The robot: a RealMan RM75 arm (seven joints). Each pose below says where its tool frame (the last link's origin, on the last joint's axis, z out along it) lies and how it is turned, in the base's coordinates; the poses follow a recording.
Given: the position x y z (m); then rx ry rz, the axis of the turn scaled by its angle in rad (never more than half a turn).
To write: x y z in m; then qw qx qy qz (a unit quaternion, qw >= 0). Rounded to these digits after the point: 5 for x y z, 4 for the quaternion.
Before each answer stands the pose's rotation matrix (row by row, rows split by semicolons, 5 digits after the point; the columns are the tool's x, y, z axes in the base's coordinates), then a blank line. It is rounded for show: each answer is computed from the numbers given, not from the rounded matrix.
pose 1, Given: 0.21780, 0.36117, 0.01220, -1.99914, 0.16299, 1.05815
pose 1, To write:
0.63405 -0.46181 -0.62025; 0.25376 -0.63342 0.73102; -0.73047 -0.62089 -0.28443

0.21780, 0.36117, 0.01220, 0.4231, -0.7987, 0.0651, 0.4228
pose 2, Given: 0.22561, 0.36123, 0.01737, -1.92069, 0.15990, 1.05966
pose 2, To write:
0.62299 -0.49051 -0.60933; 0.28887 -0.57965 0.76195; -0.72694 -0.65070 -0.21943

0.22561, 0.36123, 0.01737, 0.4538, -0.7781, 0.0648, 0.4293
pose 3, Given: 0.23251, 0.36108, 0.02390, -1.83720, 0.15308, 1.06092
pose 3, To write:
0.61195 -0.51857 -0.59716; 0.32860 -0.52008 0.78837; -0.71940 -0.67867 -0.14786

0.23251, 0.36108, 0.02390, 0.4858, -0.7550, 0.0629, 0.4360
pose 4, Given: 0.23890, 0.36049, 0.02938, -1.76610, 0.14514, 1.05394
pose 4, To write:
0.60820 -0.53952 -0.58224; 0.36206 -0.46421 0.80835; -0.70640 -0.70244 -0.08699

0.23890, 0.36049, 0.02938, 0.5141, -0.7347, 0.0604, 0.4385
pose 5, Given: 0.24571, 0.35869, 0.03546, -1.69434, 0.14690, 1.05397
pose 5, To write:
0.59919 -0.56691 -0.56531; 0.39072 -0.40924 0.82453; -0.69879 -0.71494 -0.02371

0.24571, 0.35869, 0.03546, 0.5400, -0.7128, 0.0618, 0.4434
